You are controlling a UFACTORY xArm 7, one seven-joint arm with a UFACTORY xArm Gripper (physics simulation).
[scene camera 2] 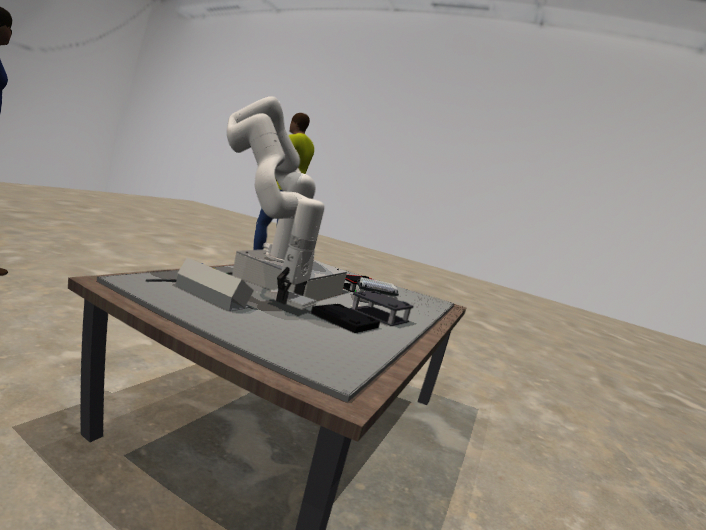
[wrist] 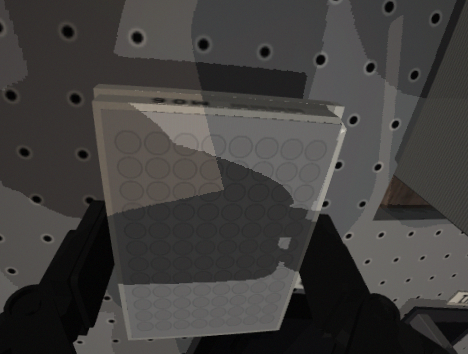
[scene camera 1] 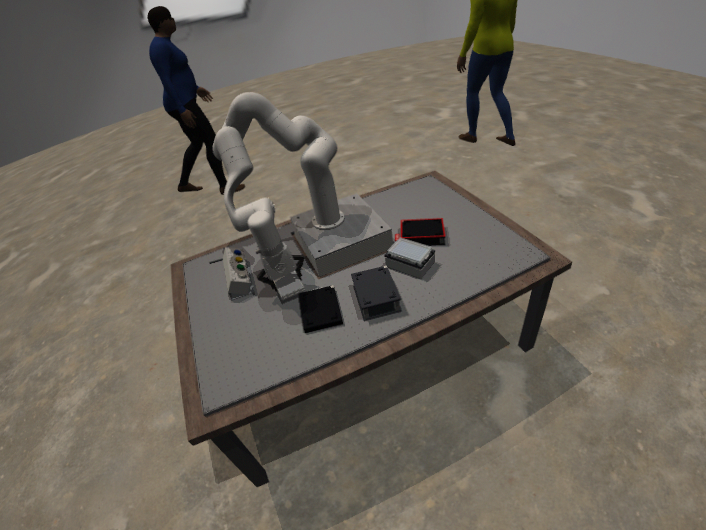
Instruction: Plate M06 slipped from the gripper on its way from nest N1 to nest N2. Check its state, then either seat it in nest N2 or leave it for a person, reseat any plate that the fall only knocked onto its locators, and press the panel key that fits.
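Places are measured from the arm's base along level axes (x right, y ahead, z up), in metres.
Where they show: gripper, between the fingertips: (scene camera 2: 289, 299) (wrist: 212, 231) (scene camera 1: 287, 283); arm's base, origin of its link: (scene camera 2: 282, 259) (scene camera 1: 328, 220).
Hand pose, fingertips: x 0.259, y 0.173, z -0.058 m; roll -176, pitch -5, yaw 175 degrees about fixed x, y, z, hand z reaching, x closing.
Things, the pixels of their top centre, and the offset from my fingertips. "*": a spot on its surface instead.
- Plate M06, centre of its top: (wrist: 215, 256) (scene camera 2: 291, 295) (scene camera 1: 287, 281) dx +0.000, dy +0.003, dz +0.012 m
- black nest, centre of its top: (scene camera 2: 346, 311) (scene camera 1: 318, 304) dx -0.043, dy +0.164, dz +0.004 m
- grey nest, a spot on its surface: (scene camera 1: 410, 262) * dx -0.370, dy +0.205, dz +0.032 m
- pale plate, centre of its top: (scene camera 1: 409, 248) (scene camera 2: 378, 282) dx -0.400, dy +0.160, dz +0.048 m
- key panel, centre of its top: (scene camera 2: 216, 267) (scene camera 1: 232, 261) dx +0.140, dy -0.175, dz +0.060 m
- red-rimmed black tray, centre of its top: (scene camera 1: 422, 226) (scene camera 2: 360, 277) dx -0.537, dy +0.054, dz +0.022 m
Plate M06 (wrist: 200, 300) (scene camera 1: 291, 288), clear with rows of round wells, fills the middle of the wrist view; its M06 label reads upside down on the far edge. My gripper (wrist: 212, 231) (scene camera 1: 281, 272) stands wide, shut on the plate's two long sides, and holds it low over the pegboard. A dark shadow crosses the wells. A black nest (scene camera 1: 320, 308) (scene camera 2: 345, 317) lies beside the plate. A grey nest (scene camera 1: 410, 262) bears a pale plate (scene camera 1: 410, 251). The key panel (scene camera 1: 234, 276) (scene camera 2: 212, 285) has blue, yellow and green keys. I cannot read which nest is N1 or N2.
A dark raised stand (scene camera 1: 375, 286) (scene camera 2: 380, 300) on posts is beyond the black nest. A red-rimmed black tray (scene camera 1: 422, 228) is at the back right. The arm's base block (scene camera 1: 342, 239) is behind the gripper. Two people (scene camera 1: 176, 79) (scene camera 1: 491, 57) stand on the floor behind the table.
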